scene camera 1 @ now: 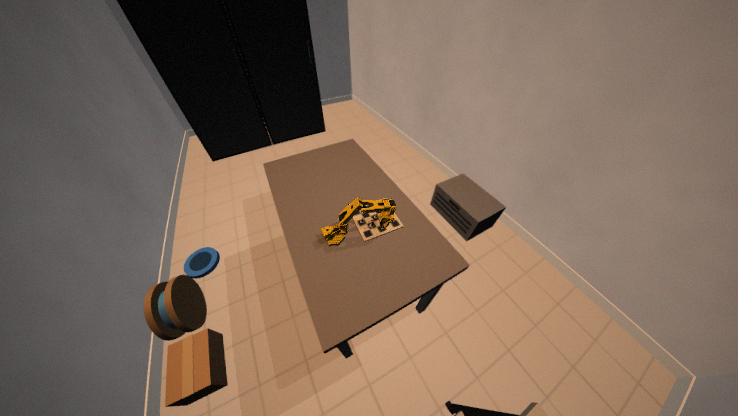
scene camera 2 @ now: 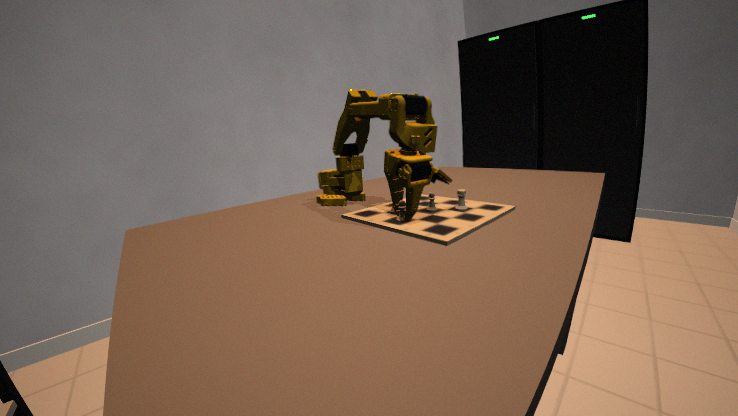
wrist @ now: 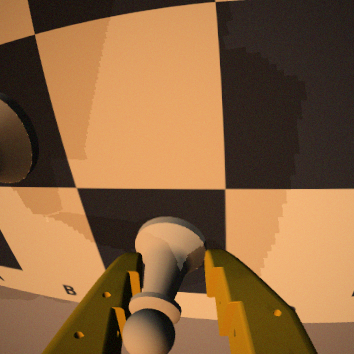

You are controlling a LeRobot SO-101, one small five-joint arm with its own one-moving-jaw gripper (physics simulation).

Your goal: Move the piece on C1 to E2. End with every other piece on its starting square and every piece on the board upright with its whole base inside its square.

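Frame: origin at the arm's base, x ahead, y left, z up, level; metres.
Where they show: hand at its tool point: (scene camera 1: 381, 227) (scene camera 2: 399, 213) (wrist: 141, 270); arm's base at its link origin: (scene camera 1: 338, 235) (scene camera 2: 347, 202).
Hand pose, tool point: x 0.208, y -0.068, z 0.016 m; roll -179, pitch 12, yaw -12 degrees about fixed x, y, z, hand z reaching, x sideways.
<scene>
Each offset is from my tool point to the centre of the thing. "spot": to the spot under its first point. Level surfaces: height alone.
The pale pawn {dx +0.006, dy -0.001, dz +0.006 m} (wrist: 162, 265) (scene camera 2: 401, 211) stands on dark square C1 of the chequered board {dx +0.006, dy +0.074, dz -0.013 m} (wrist: 150, 100) (scene camera 2: 465, 225) (scene camera 1: 379, 234). In the wrist view its base shows inside the square, in the lower middle. My gripper (wrist: 174, 255) (scene camera 2: 403, 213) is down at the board with one jaw on each side of the pawn. The jaws are close together and press on the pawn's lower part. The pawn's head is between the jaws, nearer the left one. Square E2 does not show in the wrist view.
Another pale piece {spot: dx -0.025, dy +0.035, dz -0.004 m} (wrist: 12, 140) stands on B2, partly out of the wrist view. In scene camera 2 a small piece {dx +0.010, dy +0.076, dz +0.005 m} (scene camera 2: 432, 201) and a rook-like piece {dx +0.049, dy +0.109, dz +0.006 m} (scene camera 2: 461, 199) stand behind and right of the gripper. The board lies on a brown table {dz -0.016 m} (scene camera 1: 356, 289) (scene camera 2: 310, 289).
</scene>
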